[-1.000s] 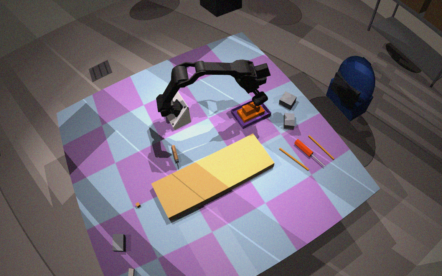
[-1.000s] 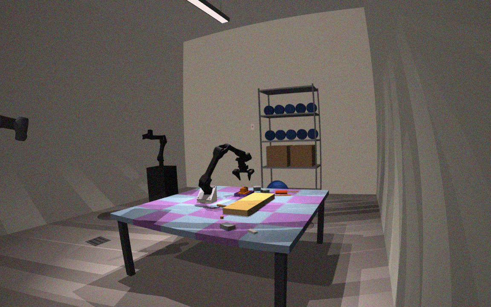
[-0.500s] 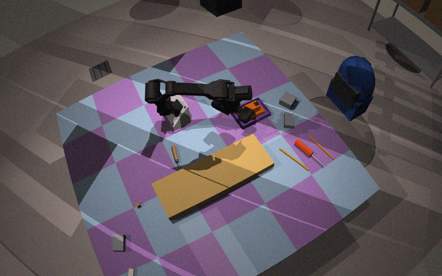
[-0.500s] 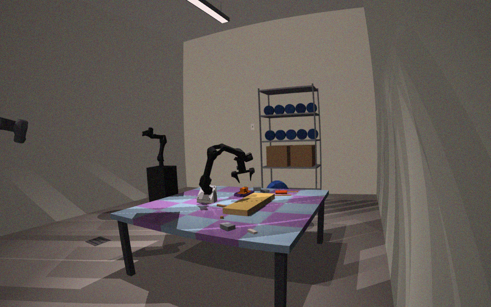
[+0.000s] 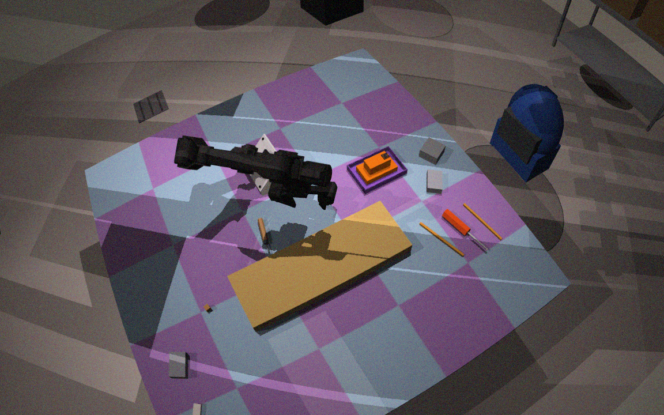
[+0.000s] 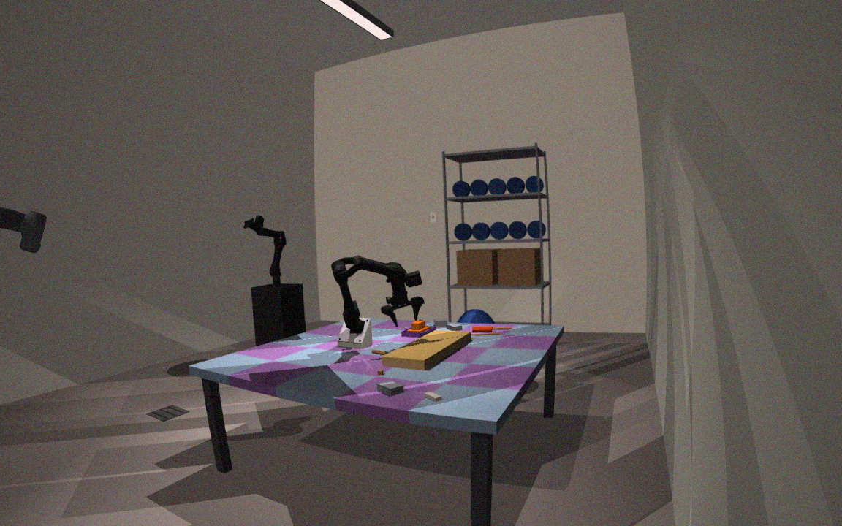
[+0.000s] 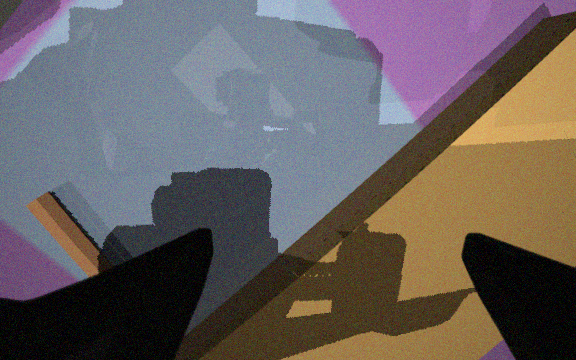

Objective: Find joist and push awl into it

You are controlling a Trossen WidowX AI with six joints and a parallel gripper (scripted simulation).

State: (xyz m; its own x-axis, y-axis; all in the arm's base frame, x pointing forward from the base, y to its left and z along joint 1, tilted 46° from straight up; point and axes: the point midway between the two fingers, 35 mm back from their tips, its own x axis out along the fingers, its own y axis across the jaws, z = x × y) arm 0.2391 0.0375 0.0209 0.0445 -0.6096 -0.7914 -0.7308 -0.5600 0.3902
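The awl lies 4 cm behind my gripper tip, 15 cm to the right of it and 10 cm below it. Round my gripper tip: purple tray 5 cm behind, 29 cm to the left, 10 cm below; square indicator window 5 cm behind, 32 cm to the left, 5 cm below; orange stud finder 5 cm behind, 31 cm to the left, 6 cm below.
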